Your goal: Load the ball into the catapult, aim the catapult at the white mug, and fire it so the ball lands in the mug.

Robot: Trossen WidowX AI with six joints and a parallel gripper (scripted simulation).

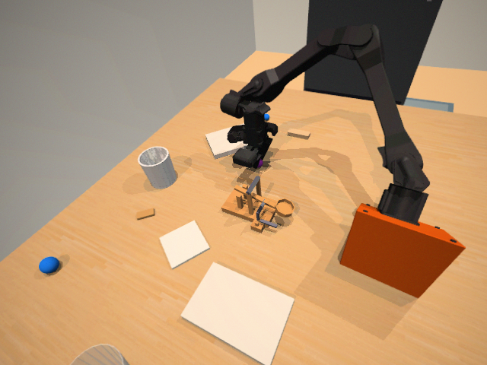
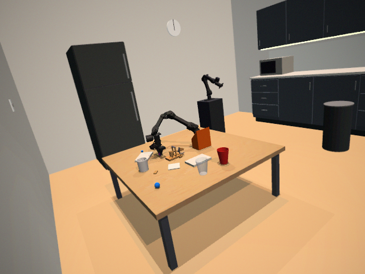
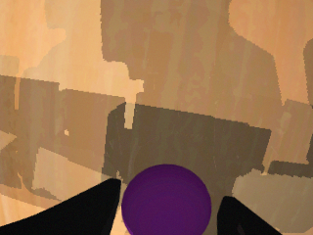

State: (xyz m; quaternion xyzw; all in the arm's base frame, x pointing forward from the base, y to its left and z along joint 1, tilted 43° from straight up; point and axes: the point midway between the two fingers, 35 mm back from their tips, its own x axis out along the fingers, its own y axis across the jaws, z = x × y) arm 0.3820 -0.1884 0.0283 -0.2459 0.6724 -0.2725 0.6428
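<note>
My gripper tip is now 9 cm past the wooden catapult, 18 cm to the right of it and 4 cm below it. From my gripper tip the other things lie so: white mug (26 cm ahead, 17 cm to the left, 2 cm above); then clear cup (3 cm behind, 63 cm to the left, 2 cm above); then purple ball (1 cm above).
</note>
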